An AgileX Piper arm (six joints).
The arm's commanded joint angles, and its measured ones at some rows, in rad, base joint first. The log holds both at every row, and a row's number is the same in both.
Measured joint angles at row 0: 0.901 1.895 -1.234 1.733 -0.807 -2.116
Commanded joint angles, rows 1 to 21: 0.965 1.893 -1.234 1.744 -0.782 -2.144; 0.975 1.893 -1.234 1.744 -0.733 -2.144; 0.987 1.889 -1.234 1.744 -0.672 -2.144; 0.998 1.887 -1.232 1.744 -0.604 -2.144; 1.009 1.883 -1.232 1.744 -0.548 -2.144; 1.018 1.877 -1.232 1.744 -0.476 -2.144; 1.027 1.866 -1.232 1.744 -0.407 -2.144; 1.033 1.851 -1.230 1.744 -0.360 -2.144; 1.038 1.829 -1.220 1.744 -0.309 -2.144; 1.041 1.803 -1.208 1.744 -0.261 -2.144; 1.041 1.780 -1.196 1.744 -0.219 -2.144; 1.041 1.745 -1.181 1.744 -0.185 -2.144; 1.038 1.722 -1.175 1.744 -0.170 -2.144; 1.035 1.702 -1.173 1.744 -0.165 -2.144; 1.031 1.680 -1.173 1.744 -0.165 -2.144; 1.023 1.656 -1.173 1.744 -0.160 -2.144; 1.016 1.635 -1.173 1.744 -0.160 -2.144; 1.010 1.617 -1.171 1.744 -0.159 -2.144; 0.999 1.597 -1.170 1.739 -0.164 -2.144; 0.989 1.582 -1.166 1.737 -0.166 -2.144; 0.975 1.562 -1.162 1.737 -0.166 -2.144
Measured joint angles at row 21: 1.017 1.632 -1.180 1.748 -0.168 -2.116
